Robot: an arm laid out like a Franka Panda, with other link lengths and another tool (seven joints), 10 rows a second.
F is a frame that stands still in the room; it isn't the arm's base.
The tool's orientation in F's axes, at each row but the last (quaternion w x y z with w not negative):
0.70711, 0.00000, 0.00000, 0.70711
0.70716, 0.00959, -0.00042, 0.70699
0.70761, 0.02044, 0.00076, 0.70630
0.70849, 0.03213, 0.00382, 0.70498
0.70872, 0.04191, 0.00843, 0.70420
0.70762, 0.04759, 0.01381, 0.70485
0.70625, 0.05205, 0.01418, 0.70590
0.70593, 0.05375, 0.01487, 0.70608
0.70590, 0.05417, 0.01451, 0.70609
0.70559, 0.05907, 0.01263, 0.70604
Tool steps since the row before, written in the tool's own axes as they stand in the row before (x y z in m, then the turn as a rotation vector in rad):
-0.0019, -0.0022, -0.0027, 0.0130, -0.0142, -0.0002
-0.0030, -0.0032, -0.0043, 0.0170, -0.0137, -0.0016
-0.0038, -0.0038, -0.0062, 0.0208, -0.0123, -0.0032
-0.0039, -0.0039, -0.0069, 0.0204, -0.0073, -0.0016
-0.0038, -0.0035, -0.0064, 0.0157, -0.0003, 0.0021
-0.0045, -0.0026, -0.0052, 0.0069, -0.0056, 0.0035
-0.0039, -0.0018, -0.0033, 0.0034, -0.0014, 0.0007
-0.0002, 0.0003, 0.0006, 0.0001, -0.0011, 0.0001
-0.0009, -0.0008, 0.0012, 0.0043, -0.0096, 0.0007
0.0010, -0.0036, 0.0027, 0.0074, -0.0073, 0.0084
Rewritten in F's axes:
0.0022, -0.0019, -0.0027, 0.0142, 0.0130, -0.0002
0.0031, -0.0029, -0.0044, 0.0137, 0.0170, -0.0015
0.0036, -0.0036, -0.0064, 0.0122, 0.0209, -0.0030
0.0035, -0.0036, -0.0072, 0.0073, 0.0204, -0.0012
0.0030, -0.0035, -0.0068, 0.0006, 0.0156, 0.0028
0.0021, -0.0043, -0.0056, 0.0059, 0.0067, 0.0033
0.0015, -0.0037, -0.0037, 0.0015, 0.0034, 0.0007
-0.0002, -0.0002, 0.0006, 0.0011, 0.0001, 0.0000
0.0009, -0.0010, 0.0011, 0.0096, 0.0043, 0.0000
0.0039, 0.0008, 0.0024, 0.0081, 0.0069, 0.0081

